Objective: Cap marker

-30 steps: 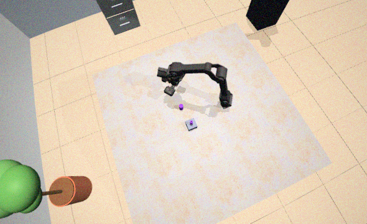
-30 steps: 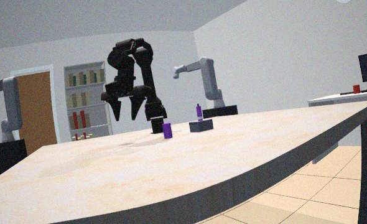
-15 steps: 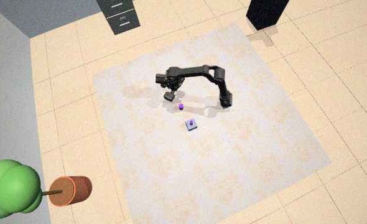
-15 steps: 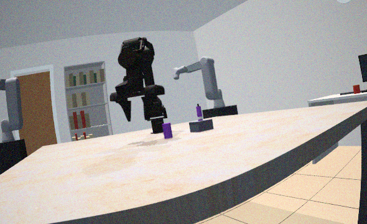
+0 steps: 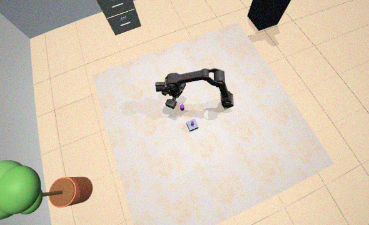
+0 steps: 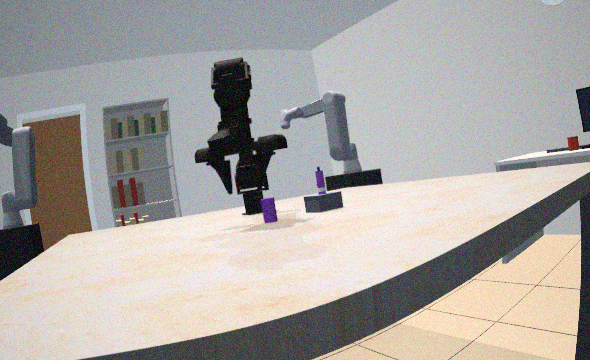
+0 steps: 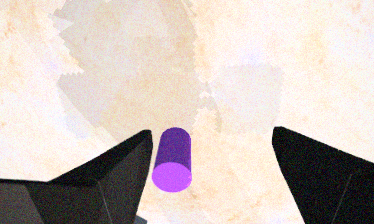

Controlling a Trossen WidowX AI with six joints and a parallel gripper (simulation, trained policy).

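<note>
Now: gripper tip 5 cm to the right of the purple cap, 4 cm above it and 1 cm past it. Round my gripper tip: grey holder block: 19 cm to the left, 5 cm below, 3 cm behind.
</note>
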